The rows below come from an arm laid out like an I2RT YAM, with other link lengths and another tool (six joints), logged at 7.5 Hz.
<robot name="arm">
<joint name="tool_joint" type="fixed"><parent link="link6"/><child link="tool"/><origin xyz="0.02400 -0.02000 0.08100" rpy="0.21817 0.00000 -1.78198"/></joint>
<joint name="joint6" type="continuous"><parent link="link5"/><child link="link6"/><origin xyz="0.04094 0.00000 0.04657" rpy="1.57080 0.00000 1.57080"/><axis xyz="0 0 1"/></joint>
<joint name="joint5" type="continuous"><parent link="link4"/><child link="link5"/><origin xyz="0.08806 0.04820 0.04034" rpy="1.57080 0.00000 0.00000"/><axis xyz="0 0 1"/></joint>
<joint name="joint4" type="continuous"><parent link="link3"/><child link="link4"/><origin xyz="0.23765 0.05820 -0.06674"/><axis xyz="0 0 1"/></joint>
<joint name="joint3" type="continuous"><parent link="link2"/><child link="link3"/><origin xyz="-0.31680 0.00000 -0.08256" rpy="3.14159 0.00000 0.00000"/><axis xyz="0 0 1"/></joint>
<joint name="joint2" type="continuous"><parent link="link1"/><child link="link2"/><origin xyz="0.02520 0.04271 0.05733" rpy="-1.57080 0.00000 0.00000"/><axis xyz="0 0 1"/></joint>
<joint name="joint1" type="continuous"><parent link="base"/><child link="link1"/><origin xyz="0.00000 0.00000 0.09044"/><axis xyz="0 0 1"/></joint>
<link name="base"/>
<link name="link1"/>
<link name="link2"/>
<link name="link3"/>
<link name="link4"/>
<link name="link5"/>
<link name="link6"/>
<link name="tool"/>
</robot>
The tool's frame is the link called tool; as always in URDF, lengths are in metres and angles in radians. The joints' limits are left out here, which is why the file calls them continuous.
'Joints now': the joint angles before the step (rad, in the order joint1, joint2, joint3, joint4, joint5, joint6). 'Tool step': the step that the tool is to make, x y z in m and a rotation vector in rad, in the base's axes. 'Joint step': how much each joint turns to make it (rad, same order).
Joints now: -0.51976 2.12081 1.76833 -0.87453 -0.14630 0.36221
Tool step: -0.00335 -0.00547 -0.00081 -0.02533 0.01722 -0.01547
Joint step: -0.00458 0.00229 -0.00038 0.00038 0.03243 0.00000
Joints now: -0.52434 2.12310 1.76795 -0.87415 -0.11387 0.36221
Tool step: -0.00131 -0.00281 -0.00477 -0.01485 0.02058 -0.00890
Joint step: 0.00000 0.01031 -0.00037 0.00038 0.02480 0.00077
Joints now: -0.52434 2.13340 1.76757 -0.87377 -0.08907 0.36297
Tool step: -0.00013 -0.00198 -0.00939 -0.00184 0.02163 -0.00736
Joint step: 0.00000 0.01947 -0.00076 0.00268 0.01411 0.00306
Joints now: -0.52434 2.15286 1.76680 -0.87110 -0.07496 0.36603
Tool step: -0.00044 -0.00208 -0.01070 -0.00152 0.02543 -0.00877
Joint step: 0.00001 0.02249 -0.00004 0.00156 0.01603 0.00419
